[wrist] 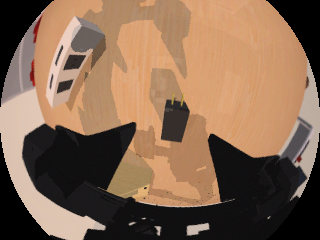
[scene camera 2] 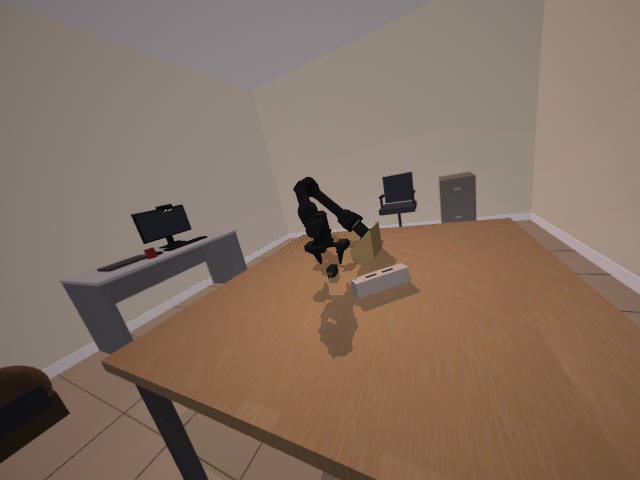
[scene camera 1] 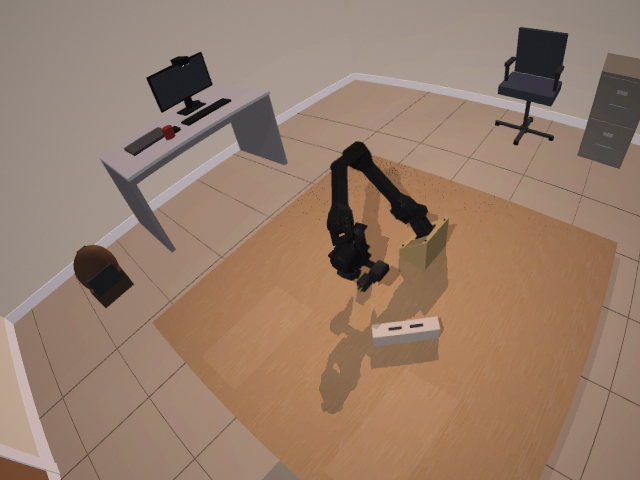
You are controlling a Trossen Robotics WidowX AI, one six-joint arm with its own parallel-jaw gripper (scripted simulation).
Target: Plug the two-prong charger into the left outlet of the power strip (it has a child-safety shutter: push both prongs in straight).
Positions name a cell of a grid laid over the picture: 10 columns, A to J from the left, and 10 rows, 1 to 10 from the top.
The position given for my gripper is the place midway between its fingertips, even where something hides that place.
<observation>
my gripper: wrist F6; scene camera 2 F6; scene camera 1 F6
</observation>
